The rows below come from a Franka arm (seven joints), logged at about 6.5 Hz.
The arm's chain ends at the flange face. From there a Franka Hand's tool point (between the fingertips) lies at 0.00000 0.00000 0.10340 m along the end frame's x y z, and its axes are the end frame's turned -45 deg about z.
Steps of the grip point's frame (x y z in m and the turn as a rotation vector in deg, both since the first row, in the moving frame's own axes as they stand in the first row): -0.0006 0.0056 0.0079 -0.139 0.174 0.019; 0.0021 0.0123 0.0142 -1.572 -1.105 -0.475; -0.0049 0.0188 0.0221 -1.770 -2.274 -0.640; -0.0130 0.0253 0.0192 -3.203 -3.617 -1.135; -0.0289 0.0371 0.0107 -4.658 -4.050 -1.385; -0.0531 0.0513 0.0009 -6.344 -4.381 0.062; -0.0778 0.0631 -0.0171 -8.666 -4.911 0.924; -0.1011 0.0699 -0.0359 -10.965 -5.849 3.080
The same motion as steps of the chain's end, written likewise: 0.0031 0.0044 0.0079 0.025 0.221 0.019; 0.0096 0.0038 0.0143 -1.893 0.330 -0.475; 0.0104 0.0116 0.0222 -2.860 -0.356 -0.640; 0.0091 0.0184 0.0196 -4.822 -0.293 -1.135; 0.0049 0.0356 0.0113 -6.157 0.430 -1.385; -0.0038 0.0602 0.0018 -7.584 1.388 0.062; -0.0150 0.0824 -0.0155 -9.600 2.655 0.924; -0.0280 0.0995 -0.0335 -11.889 3.618 3.080
